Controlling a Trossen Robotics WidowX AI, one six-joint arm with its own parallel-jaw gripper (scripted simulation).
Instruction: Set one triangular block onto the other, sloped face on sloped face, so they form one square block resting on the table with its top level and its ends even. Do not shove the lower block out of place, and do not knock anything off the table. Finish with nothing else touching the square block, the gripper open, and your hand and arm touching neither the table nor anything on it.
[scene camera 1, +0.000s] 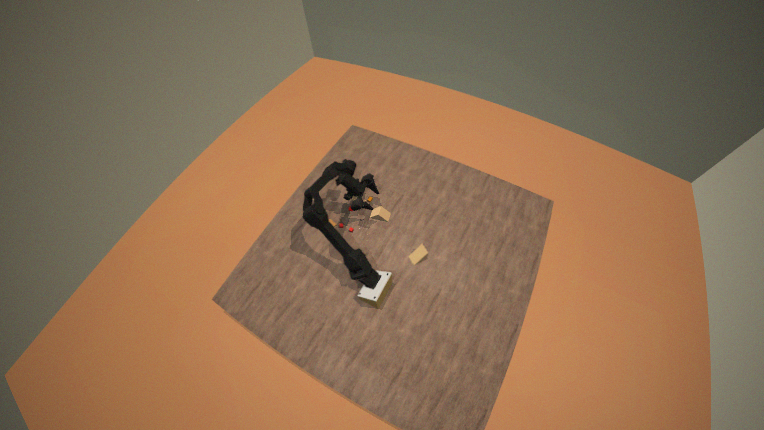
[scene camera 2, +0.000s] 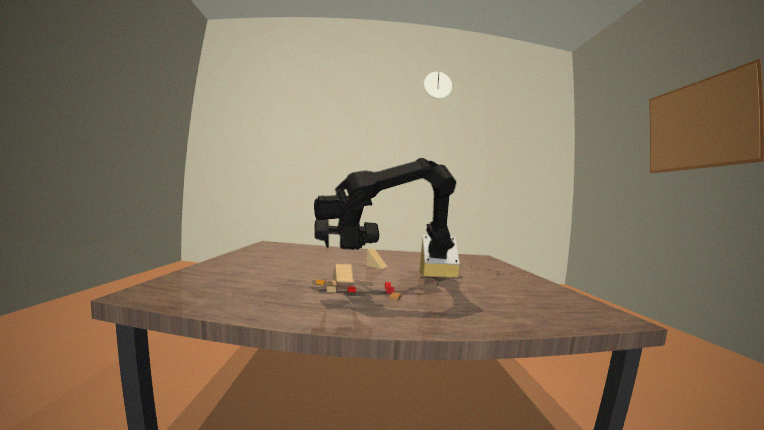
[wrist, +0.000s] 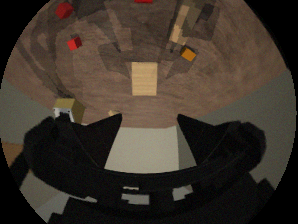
Labels:
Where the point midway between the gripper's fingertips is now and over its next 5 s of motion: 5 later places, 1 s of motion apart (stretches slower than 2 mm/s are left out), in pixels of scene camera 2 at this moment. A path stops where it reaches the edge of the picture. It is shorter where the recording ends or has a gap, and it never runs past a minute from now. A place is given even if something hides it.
My gripper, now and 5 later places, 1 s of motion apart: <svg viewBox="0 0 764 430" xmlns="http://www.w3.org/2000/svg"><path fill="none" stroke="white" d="M342 247L342 274L342 256L344 246L346 248L344 245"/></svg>

